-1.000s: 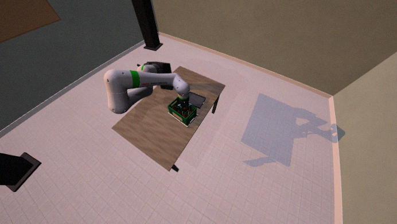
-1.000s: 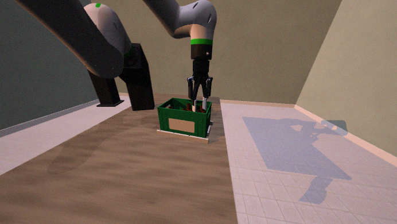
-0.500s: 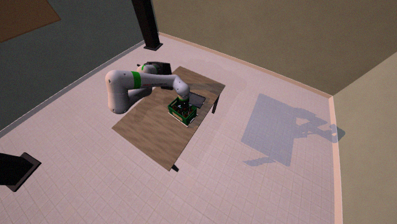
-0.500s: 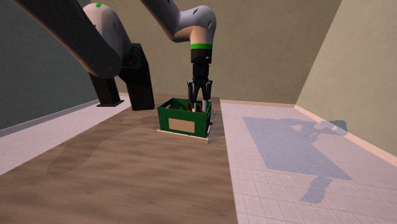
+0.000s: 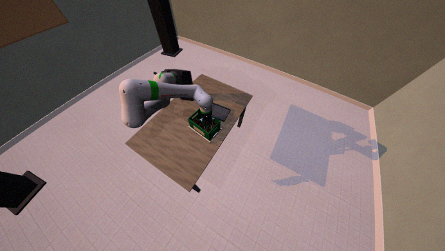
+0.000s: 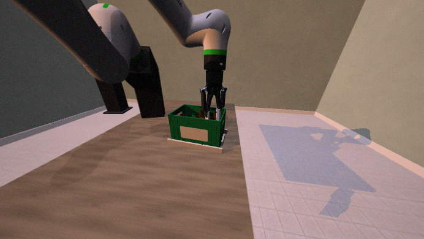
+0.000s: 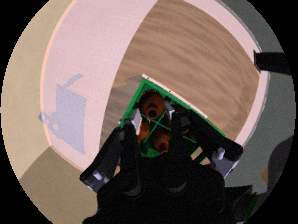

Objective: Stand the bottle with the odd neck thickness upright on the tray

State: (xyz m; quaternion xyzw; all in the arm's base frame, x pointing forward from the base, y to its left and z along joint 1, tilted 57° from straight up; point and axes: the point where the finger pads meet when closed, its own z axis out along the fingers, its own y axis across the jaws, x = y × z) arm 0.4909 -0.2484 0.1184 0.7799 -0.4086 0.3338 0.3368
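Right now the brown bottle is 80 mm behind my hand, 20 mm to the left of it and 90 mm below it. Also, from my hand: dark tray 20 mm behind, 330 mm to the left, 160 mm below; green crate 70 mm behind, 60 mm to the left, 90 mm below.
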